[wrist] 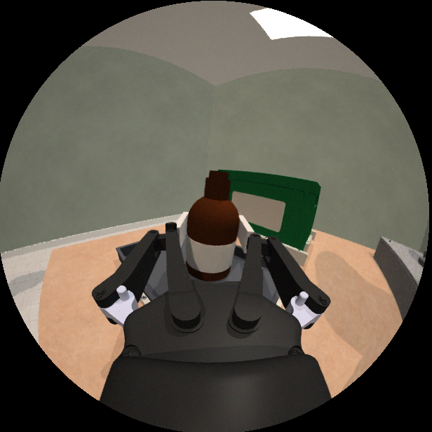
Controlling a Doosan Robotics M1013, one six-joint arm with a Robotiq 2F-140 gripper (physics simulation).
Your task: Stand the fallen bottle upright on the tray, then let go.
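Observation:
A brown bottle with a cream label and a dark cap stands about upright in the wrist view, cap up. My gripper is shut on the bottle, with one pale finger pad at each side of it. The grey tray shows low behind the bottle and the finger linkages, with a dark corner at the left. The bottle's base is seen against the tray; whether it touches the tray I cannot tell. Much of the tray is hidden by the gripper and the bottle.
A green bin with a pale panel stands behind and to the right of the bottle, with a cream rail at its foot. A grey block-like structure stands at the right edge of the wooden table. Green-grey walls rise behind.

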